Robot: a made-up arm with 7 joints. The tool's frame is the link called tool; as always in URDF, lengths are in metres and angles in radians.
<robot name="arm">
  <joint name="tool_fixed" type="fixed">
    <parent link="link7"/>
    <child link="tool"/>
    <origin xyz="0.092 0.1 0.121" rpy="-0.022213 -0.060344 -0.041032"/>
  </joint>
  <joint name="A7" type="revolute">
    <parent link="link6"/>
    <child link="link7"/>
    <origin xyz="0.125 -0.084 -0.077"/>
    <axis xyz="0 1 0"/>
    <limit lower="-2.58" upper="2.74"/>
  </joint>
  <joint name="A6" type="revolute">
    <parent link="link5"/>
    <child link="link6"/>
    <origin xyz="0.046 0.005 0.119"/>
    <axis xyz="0 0 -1"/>
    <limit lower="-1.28" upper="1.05"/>
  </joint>
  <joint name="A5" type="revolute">
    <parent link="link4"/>
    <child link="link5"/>
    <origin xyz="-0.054 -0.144 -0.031"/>
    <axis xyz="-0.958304 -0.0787 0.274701"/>
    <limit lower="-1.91" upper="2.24"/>
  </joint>
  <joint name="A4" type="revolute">
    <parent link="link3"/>
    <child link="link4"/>
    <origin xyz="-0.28 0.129 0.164"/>
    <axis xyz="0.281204 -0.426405 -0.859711"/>
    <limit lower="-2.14" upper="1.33"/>
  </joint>
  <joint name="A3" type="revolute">
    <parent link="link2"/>
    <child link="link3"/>
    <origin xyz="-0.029 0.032 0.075"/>
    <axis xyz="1 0 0"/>
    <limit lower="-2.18" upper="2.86"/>
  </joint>
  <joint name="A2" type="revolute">
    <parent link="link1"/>
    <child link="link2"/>
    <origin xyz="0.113 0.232 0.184"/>
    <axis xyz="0 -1 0"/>
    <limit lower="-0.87" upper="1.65"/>
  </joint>
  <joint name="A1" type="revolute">
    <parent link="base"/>
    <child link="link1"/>
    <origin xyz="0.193 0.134 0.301"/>
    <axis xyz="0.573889 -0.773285 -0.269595"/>
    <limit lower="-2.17" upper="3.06"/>
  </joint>
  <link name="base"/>
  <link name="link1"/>
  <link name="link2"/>
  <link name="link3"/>
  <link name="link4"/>
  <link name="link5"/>
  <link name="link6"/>
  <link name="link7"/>
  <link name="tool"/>
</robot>
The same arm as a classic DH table. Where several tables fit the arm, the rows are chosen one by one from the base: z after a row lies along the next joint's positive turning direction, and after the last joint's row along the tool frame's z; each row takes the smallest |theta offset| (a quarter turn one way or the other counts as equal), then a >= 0, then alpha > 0; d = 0 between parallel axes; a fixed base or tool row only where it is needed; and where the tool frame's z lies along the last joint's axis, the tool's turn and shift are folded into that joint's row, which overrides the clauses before.
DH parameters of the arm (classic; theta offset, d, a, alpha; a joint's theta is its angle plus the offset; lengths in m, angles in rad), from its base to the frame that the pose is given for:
base (fixed): 0.6385 0.3031 0.2348 1.8438
A1: 1.2224 0.0456 0.2146 -0.6868
A2: 0.4392 -0.2933 0.0750 1.5708
A3: 1.1104 -0.2492 -0.0427 -1.2857
A4: -0.2202 -0.0859 0.0955 -2.0624
A5: -0.5331 0.0664 -0.0012 1.8491
A6: -1.4889 -0.0552 0.1250 1.5708
A7: -0.0594 0.0132 0.0990 1.5461
tool (fixed): -0.0410 0.1154 0.0000 0.0000
Joint limits (rad, base to tool): -2.1700..3.0600 -0.8700..1.6500 -2.1800..2.8600 -2.1400..1.3300 -1.9100..2.2400 -1.2800..1.0500 -2.5800..2.7400

